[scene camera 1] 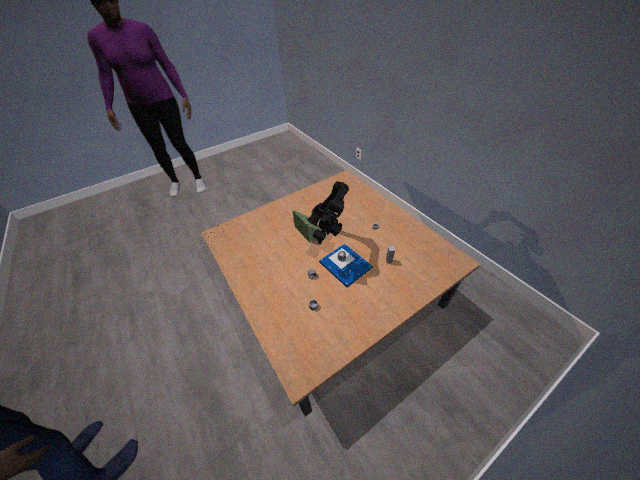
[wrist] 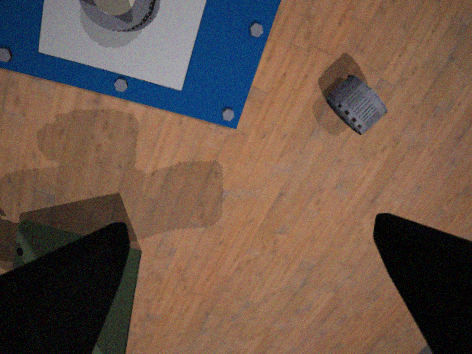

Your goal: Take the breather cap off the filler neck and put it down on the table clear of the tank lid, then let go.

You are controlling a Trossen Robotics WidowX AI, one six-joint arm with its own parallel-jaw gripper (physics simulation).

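Places are measured from the arm's base along level axes (x back, y right, z up), in millimetres.
Pixels of known places: gripper, fingertip midpoint: (wrist: 252, 230); arm's base at its link origin: (scene camera 1: 311, 222).
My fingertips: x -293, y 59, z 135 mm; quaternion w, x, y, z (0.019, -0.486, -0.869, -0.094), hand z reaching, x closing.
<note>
For each thing: its top centre in the pictures, then the offset to it from my fingertips. "*": a spot on its surface instead.
- filler neck with the rounded breather cap, surface spot: (scene camera 1: 341, 254) * dx -45, dy -93, dz -145 mm
- grey ring with a beige centre, surface spot: (wrist: 114, 5) * dx -34, dy -95, dz -143 mm
- ribbed part at a spot on its surface: (wrist: 357, 105) * dx -62, dy +105, dz -157 mm
- small grey block at its top centre: (scene camera 1: 391, 248) dx -193, dy -345, dz -89 mm
The blue tank lid (scene camera 1: 358, 268) (wrist: 220, 65) lies on the table with a pale square plate on it. The filler neck with the rounded breather cap (scene camera 1: 341, 254) stands on the pale plate. At the top edge of the wrist view, part of a grey ring with a beige centre (wrist: 114, 5) shows, cut off by the frame; cap and neck are hard to tell apart there. My gripper (scene camera 1: 327, 234) (wrist: 252, 230) is open and empty, above the table beside the lid, between the lid and the arm's base. It is apart from the cap.
A green upright panel (scene camera 1: 303, 226) (wrist: 131, 295) stands close to the gripper. Loose grey ribbed round parts (scene camera 1: 311, 273) (scene camera 1: 313, 304) (scene camera 1: 375, 226) lie around the lid; one ribbed part (wrist: 357, 105) shows in the wrist view. A small grey block (scene camera 1: 390, 254) stands right of the lid.
</note>
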